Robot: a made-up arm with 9 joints. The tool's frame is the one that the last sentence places. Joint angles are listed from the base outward.
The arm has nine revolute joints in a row. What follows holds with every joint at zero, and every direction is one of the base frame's. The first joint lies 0.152 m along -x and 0.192 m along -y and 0.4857 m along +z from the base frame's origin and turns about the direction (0.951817, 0.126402, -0.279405), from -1.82 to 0.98 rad. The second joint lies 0.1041 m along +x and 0.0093 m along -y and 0.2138 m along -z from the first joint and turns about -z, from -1.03 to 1.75 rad. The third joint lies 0.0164 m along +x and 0.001 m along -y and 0.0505 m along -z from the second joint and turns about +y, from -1.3 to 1.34 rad. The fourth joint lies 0.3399 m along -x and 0.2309 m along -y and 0.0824 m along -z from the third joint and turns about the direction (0.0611, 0.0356, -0.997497), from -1.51 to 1.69 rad. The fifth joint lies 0.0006 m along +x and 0.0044 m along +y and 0.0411 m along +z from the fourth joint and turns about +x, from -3.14 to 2.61 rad. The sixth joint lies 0.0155 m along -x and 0.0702 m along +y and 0.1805 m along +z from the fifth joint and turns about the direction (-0.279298, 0.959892, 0.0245), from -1.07 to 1.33 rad. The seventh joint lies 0.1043 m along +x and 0.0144 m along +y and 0.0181 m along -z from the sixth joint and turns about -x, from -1.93 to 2.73 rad. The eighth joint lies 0.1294 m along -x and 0.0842 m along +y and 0.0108 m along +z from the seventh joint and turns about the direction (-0.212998, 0.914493, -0.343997), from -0.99 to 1.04 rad. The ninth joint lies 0.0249 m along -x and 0.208 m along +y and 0.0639 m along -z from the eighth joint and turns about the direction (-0.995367, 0.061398, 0.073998), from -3.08 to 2.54 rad. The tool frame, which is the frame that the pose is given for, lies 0.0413 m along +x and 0.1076 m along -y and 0.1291 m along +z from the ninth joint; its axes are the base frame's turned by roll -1.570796, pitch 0 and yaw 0 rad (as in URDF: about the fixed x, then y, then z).
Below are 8 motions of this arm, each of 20 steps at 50 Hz.
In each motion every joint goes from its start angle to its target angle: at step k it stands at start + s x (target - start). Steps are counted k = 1, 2, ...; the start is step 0. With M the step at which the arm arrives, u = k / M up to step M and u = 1 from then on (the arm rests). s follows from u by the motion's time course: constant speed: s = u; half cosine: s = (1 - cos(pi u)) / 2; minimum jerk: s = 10 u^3 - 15 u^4 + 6 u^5.
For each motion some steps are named. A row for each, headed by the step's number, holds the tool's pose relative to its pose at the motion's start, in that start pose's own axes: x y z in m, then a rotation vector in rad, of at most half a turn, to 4 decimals.
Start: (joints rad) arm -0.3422 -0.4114 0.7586 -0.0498 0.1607 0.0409 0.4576 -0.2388 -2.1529
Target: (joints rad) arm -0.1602 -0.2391 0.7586 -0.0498 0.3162 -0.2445 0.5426 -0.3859 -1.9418
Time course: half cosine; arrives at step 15
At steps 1, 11, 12, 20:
1: 0.0014 0.0010 0.0000 0.0028 -0.0049 0.0010
11: 0.1018 0.0643 0.0312 0.1875 -0.3849 -0.0097
12: 0.1093 0.0677 0.0360 0.2009 -0.4171 -0.0189
20: 0.1191 0.0717 0.0430 0.2187 -0.4605 -0.0334

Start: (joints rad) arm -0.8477 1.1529 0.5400 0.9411 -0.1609 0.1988 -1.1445 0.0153 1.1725
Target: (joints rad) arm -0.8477 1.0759 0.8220 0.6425 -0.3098 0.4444 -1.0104 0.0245 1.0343
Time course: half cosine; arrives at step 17
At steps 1, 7, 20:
1: 0.0008 -0.0001 0.0023 -0.0044 -0.0023 0.0030
7: 0.0278 0.0084 0.0948 -0.1906 -0.0927 0.1290
20: 0.0384 0.0751 0.2372 -0.5363 -0.2248 0.3474

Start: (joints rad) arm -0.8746 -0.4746 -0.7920 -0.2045 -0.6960 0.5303 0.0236 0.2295 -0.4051
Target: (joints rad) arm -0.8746 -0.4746 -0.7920 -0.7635 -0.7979 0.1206 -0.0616 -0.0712 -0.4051
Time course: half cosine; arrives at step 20
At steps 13, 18, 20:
13: -0.0713 0.0813 -0.0362 0.0260 -0.5505 -0.6310
18: -0.0890 0.1141 -0.0584 0.0404 -0.7670 -0.8261
20: -0.0904 0.1175 -0.0609 0.0420 -0.7890 -0.8446

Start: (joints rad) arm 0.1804 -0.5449 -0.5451 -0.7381 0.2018 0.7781 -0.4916 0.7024 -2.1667
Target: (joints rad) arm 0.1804 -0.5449 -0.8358 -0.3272 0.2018 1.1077 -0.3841 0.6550 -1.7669
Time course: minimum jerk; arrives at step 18
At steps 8, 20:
8: 0.0719 0.0311 0.0106 -0.0491 -0.0719 -0.1011
20: 0.1623 0.0705 0.0481 -0.1175 -0.1124 -0.2219

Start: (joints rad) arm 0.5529 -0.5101 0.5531 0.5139 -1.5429 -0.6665 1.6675 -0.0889 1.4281
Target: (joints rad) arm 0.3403 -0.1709 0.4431 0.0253 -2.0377 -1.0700 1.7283 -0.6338 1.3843
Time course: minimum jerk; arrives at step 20
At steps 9, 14, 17, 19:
9: -0.0042 0.0121 0.0071 -0.1291 0.3081 0.0797
14: -0.0019 0.0320 0.0267 -0.3287 0.6253 0.1061
17: 0.0007 0.0403 0.0355 -0.4049 0.7226 0.1001
19: 0.0013 0.0420 0.0372 -0.4197 0.7405 0.0982

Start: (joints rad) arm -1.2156 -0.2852 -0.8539 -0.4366 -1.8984 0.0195 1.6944 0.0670 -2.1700
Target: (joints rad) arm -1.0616 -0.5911 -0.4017 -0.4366 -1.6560 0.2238 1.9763 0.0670 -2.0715
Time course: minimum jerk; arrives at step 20
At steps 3, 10, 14, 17, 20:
3: 0.0006 -0.0010 -0.0032 0.0075 -0.0034 0.0041
10: 0.0180 -0.0005 -0.0644 0.1337 -0.0869 0.0621
14: 0.0390 0.0201 -0.1078 0.2116 -0.1703 0.0796
17: 0.0498 0.0328 -0.1242 0.2396 -0.2091 0.0797
20: 0.0520 0.0356 -0.1272 0.2448 -0.2170 0.0792

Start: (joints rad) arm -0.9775 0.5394 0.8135 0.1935 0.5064 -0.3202 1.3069 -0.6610 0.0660
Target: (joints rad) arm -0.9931 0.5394 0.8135 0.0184 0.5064 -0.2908 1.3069 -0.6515 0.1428
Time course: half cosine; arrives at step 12
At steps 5, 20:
5: -0.0129 -0.0101 0.0018 -0.0009 -0.0464 -0.0386
20: -0.0366 -0.0258 0.0030 -0.0046 -0.1239 -0.1071

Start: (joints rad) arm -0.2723 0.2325 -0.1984 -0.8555 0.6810 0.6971 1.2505 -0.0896 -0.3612
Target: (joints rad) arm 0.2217 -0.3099 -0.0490 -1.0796 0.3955 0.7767 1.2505 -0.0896 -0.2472
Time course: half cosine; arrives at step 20
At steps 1, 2, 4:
1: -0.0004 0.0003 -0.0002 -0.0014 -0.0031 -0.0023
2: -0.0017 0.0014 -0.0010 -0.0055 -0.0124 -0.0093
4: -0.0061 0.0062 -0.0038 -0.0228 -0.0474 -0.0373

